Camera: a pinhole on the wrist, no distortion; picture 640 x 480 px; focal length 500.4 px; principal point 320.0 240.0 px. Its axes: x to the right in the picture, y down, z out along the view. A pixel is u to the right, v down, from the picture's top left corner.
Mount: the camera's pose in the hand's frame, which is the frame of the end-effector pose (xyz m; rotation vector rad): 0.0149 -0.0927 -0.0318 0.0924 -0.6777 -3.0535
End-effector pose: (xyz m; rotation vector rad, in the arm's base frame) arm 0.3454 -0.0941 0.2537 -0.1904 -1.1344 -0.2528
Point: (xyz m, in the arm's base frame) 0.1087 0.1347 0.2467
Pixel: 473.5 117.5
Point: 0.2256 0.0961 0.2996
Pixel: 359.5 19.5
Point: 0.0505 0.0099 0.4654
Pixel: 228.2 338.4
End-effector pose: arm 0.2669 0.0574 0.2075 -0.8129 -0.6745 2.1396
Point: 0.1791 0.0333 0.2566
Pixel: 301.3 101.2
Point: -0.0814 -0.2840 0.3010
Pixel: 408.3 79.3
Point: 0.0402 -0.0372 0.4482
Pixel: 355.4 343.1
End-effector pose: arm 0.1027 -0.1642 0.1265 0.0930 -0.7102 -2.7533
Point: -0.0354 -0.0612 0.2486
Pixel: 61.8 397.7
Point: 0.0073 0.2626 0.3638
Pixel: outside the picture
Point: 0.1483 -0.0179 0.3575
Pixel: 449.1 303.6
